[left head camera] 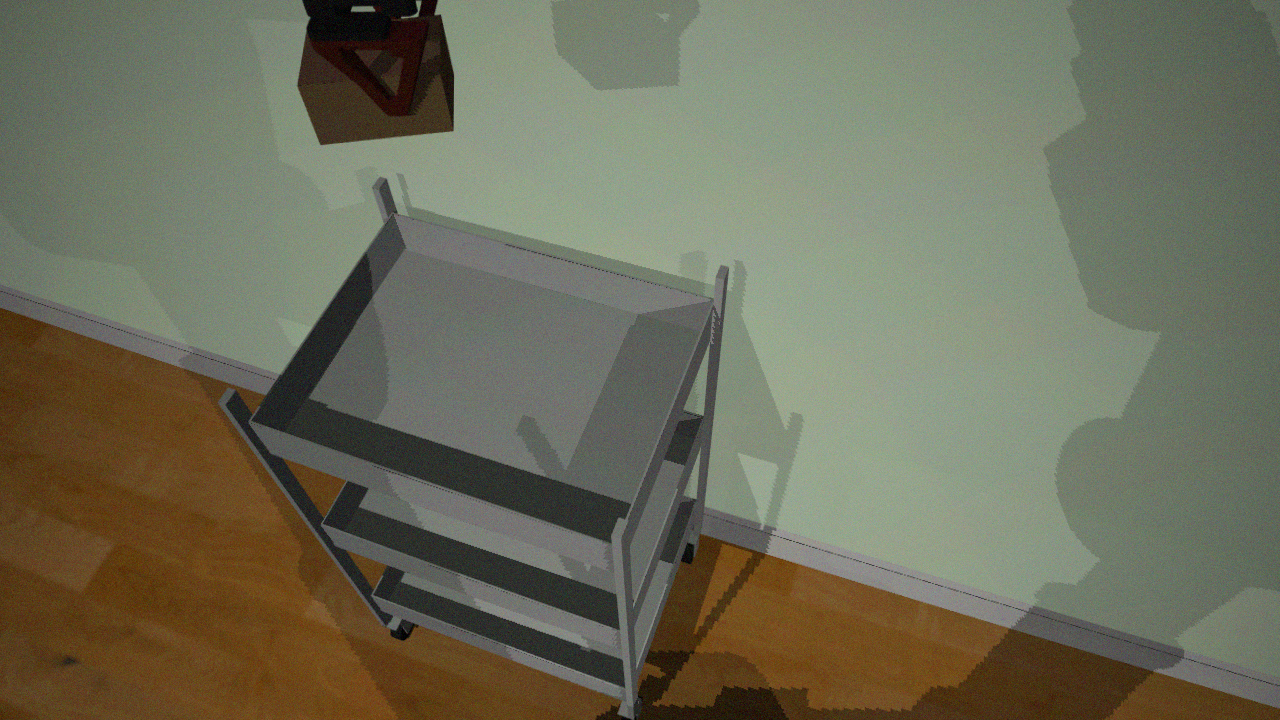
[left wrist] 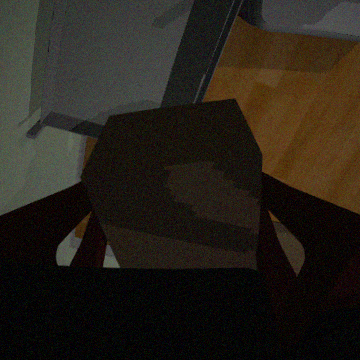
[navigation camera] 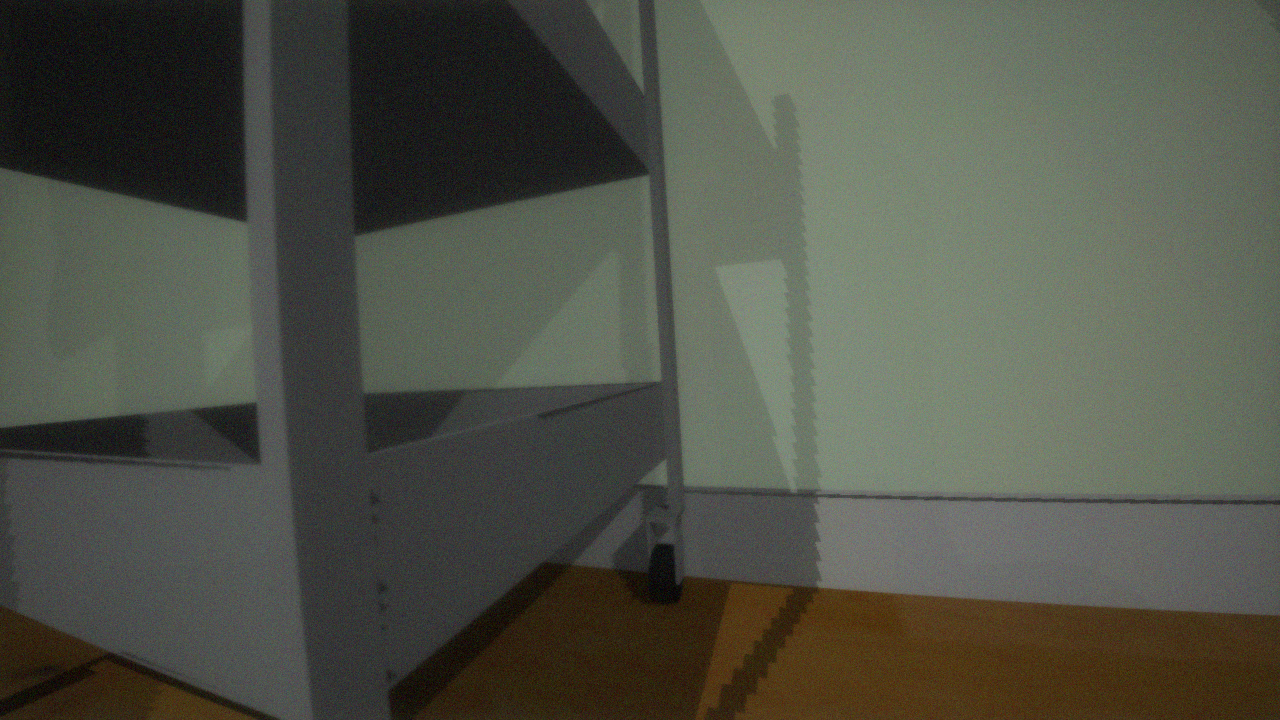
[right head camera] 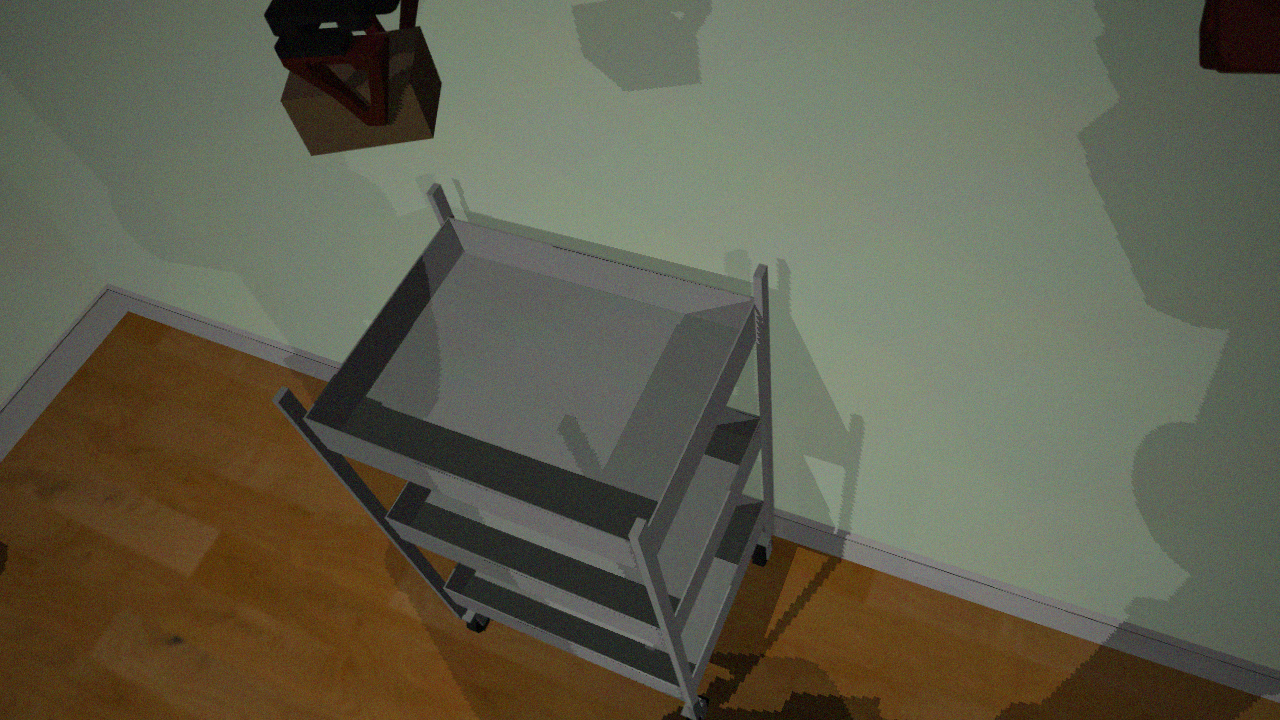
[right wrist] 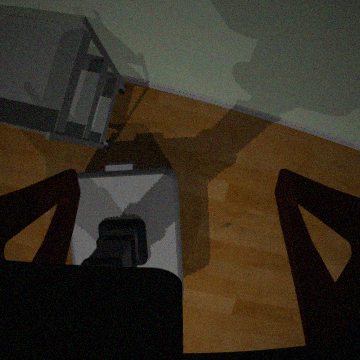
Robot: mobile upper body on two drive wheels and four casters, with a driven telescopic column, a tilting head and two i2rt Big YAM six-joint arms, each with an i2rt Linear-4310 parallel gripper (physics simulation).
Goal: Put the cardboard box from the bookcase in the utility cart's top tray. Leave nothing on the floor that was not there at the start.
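Frame: origin at the left arm's base, x ahead, y right, z down, level; metres.
Seen in the pictures: left gripper, fingertip midpoint: (left head camera: 407, 82) (left wrist: 179, 179) (right head camera: 390, 93); right gripper, fingertip midpoint: (right wrist: 177, 179).
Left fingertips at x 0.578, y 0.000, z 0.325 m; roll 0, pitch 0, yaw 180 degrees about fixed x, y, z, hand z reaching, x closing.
A point is followed by its place in that frame.
The cardboard box (left head camera: 340, 114) {x 0.543, y -0.037, z 0.321 m} (right head camera: 326, 129) {x 0.542, y -0.037, z 0.324 m} (left wrist: 175, 140) {x 0.580, y 0.028, z 0.310 m} is brown and hangs in the air at the upper left of both head views. My left gripper (left head camera: 409, 82) {x 0.578, y 0.000, z 0.325 m} (right head camera: 392, 89) {x 0.578, y 0.000, z 0.325 m} (left wrist: 179, 179) {x 0.578, y 0.000, z 0.325 m} is shut on it, with a red finger on each side. The utility cart's top tray (left head camera: 501, 358) {x 0.712, y -0.022, z 0.844 m} (right head camera: 546, 358) {x 0.712, y -0.024, z 0.843 m} (left wrist: 115, 55) {x 0.712, y -0.048, z 0.843 m} (right wrist: 30, 55) {x 0.715, y 0.031, z 0.843 m} is grey, walled and empty. In the head views the box appears beyond the tray's far left corner, apart from it. My right gripper (right wrist: 177, 179) {x 0.346, y 0.461, z 0.132 m} is open and empty. The bookcase does not show.
The grey cart (navigation camera: 313, 358) {x 0.436, y 0.141, z 1.278 m} stands against a pale green wall (left head camera: 895, 223) {x 0.746, y 0.414, z 0.633 m} (navigation camera: 984, 268) {x 0.715, y 0.514, z 1.223 m}. Its near corner post is very close in the navigation view. My robot base (right wrist: 152, 187) {x 0.238, y 0.374, z 1.246 m} shows below the right gripper. The floor (left head camera: 134, 501) {x 0.817, y -0.846, z 1.506 m} is wood.
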